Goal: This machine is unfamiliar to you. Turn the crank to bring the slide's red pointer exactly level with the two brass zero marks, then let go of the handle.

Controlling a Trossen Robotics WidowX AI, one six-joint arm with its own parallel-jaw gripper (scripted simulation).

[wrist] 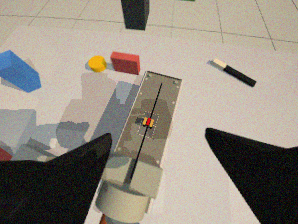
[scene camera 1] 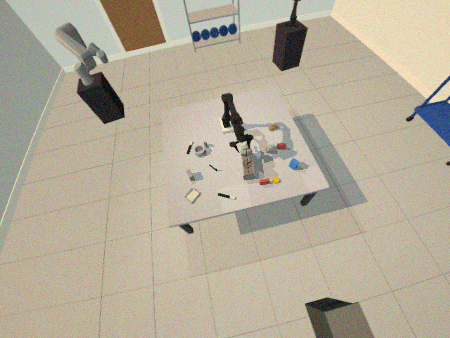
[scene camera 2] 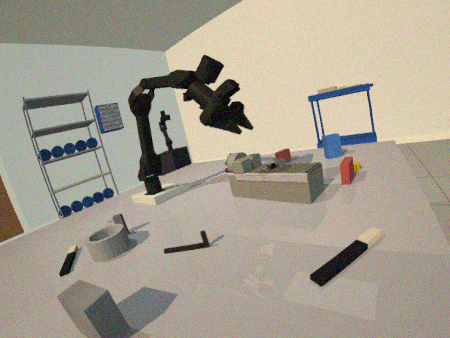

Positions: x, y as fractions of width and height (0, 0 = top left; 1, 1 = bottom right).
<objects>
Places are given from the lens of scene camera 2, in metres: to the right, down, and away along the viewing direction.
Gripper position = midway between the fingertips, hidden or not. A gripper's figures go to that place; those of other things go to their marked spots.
my gripper (scene camera 2: 0.55, 0.39): 0.06, -0.10, 0.56
black-and-cream bar (scene camera 2: 0.72, 0.81): 0.13, 0.14, 0.24
</objects>
